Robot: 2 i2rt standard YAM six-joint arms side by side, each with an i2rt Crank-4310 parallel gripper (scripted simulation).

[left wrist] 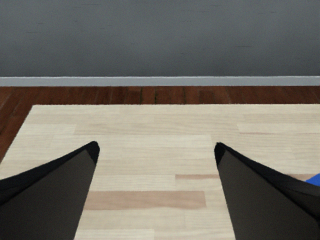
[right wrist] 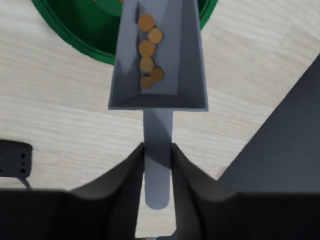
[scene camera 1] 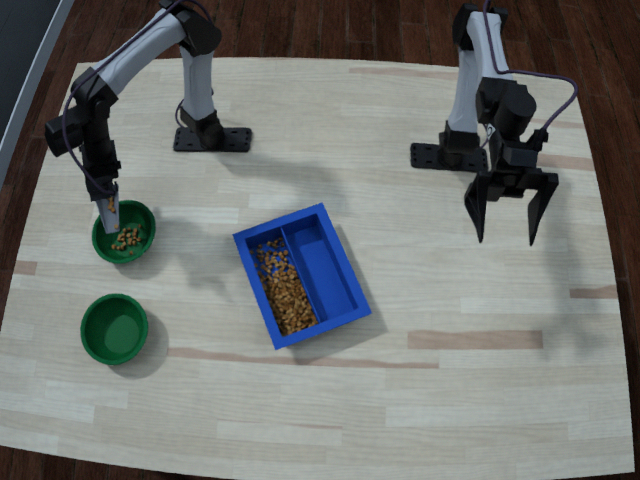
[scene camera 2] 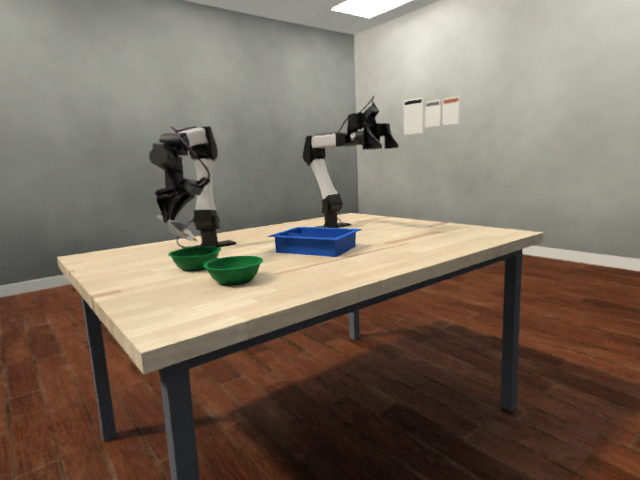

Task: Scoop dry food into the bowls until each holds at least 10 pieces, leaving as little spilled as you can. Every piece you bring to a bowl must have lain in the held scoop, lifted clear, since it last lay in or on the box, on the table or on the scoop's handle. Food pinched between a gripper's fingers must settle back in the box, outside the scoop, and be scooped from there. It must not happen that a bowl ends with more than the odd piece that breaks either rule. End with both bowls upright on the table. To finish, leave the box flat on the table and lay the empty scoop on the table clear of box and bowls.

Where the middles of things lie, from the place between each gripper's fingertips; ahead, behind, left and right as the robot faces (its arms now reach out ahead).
Right now the grey scoop (right wrist: 179, 54) is 4 cm ahead of my right hand, 2 cm below it and 1 cm to the left of it. The rest, counted from my right hand: blue box (scene camera 1: 322, 266) 46 cm to the left, 16 cm ahead, 10 cm below.
My left hand (scene camera 1: 506, 243) is 2 cm past the blue box, 35 cm to the left of it and 32 cm above it. From my left hand the other things lie so: grey scoop (15 cm behind, 80 cm to the right, 24 cm below).
